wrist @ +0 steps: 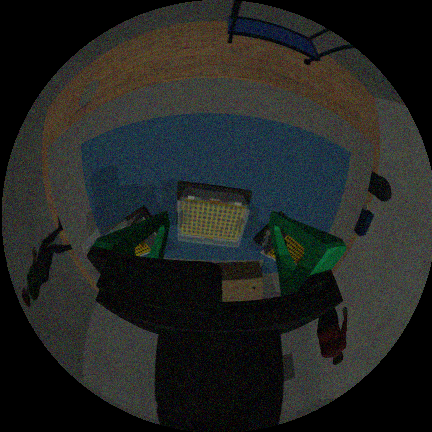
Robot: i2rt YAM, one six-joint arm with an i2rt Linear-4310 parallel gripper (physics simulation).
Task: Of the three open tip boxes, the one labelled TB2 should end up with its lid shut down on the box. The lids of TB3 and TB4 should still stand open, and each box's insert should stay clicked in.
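Places are measured from the arm's base along level axes (x ahead, y left, z up), in metres.
Pixels of known places: gripper, between the fingertips: (219, 216).
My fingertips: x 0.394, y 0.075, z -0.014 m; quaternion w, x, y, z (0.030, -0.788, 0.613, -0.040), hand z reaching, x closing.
For each thing: its middle in the pictures, then the offset to it from my fingertips. Level surfaces: height alone.
- clear tip box with a yellow insert, middle of its body: (210, 222) dy -0.008, dx -0.080, dz -0.114 m
- second tip box, middle of its body: (126, 246) dy +0.182, dx -0.201, dz -0.114 m
- third tip box, middle of its body: (291, 253) dy -0.223, dx -0.126, dz -0.114 m
- blue mat, height of its surface: dz -0.179 m
A clear tip box with a yellow insert (212, 218) stands in the middle of the wrist view; the insert looks level and its dark lid (215, 192) stands open along the far edge. A second tip box (142, 249) at the left and a third tip box (294, 247) at the right are partly hidden behind the green fingers. Parts of their yellow inserts show; how their lids stand is hard to tell. No label TB2, TB3 or TB4 is readable. My gripper (219, 216) is open wide and empty, its two green fingertips apart on either side of the middle box in the view.
A blue mat (215, 145) lies under the boxes, on a grey table top with a wooden far edge (150, 55). A brown cardboard-like box (242, 289) shows near the gripper body. Beyond the table are a blue framed object (272, 34) and dark objects at both sides.
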